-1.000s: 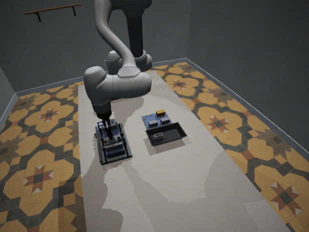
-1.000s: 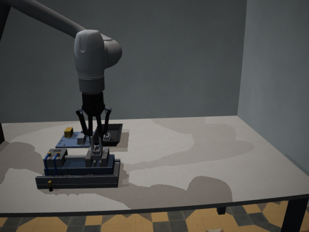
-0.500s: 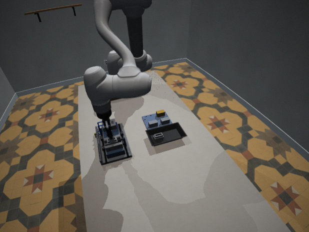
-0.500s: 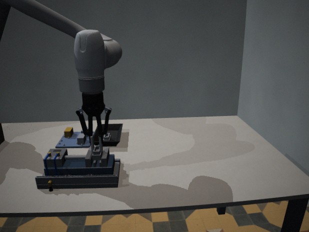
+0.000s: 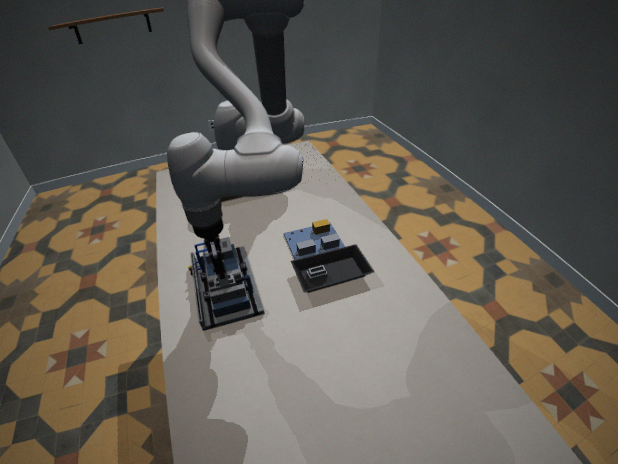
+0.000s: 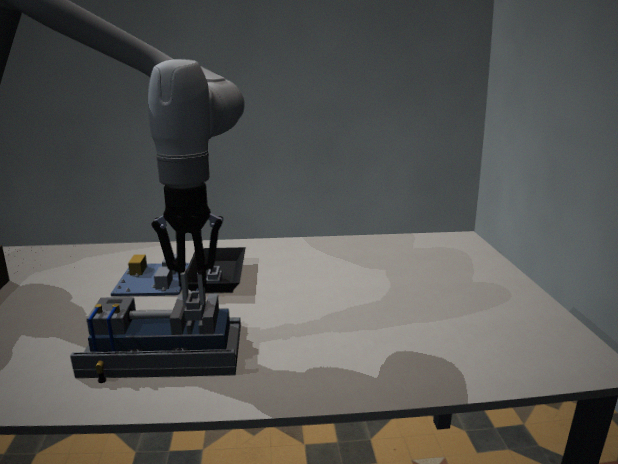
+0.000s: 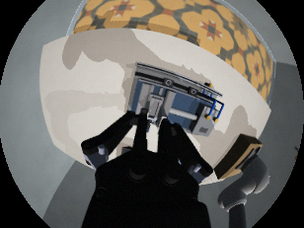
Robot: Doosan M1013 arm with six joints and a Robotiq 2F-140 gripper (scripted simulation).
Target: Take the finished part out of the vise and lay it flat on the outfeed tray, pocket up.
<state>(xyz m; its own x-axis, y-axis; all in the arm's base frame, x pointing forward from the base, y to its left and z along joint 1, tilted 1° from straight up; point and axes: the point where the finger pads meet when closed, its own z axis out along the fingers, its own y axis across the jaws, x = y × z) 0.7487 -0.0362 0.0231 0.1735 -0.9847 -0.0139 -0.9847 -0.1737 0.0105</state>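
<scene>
Right now my hand is 7 cm past the blue vise body, 1 cm to the left of it and 10 cm above it. Also, from my hand: yellow block: 28 cm behind, 35 cm to the left, 11 cm below; then blue-hosed cylinder: 16 cm behind, 3 cm to the right, 6 cm below; then blue plate: 22 cm behind, 31 cm to the left, 13 cm below.
</scene>
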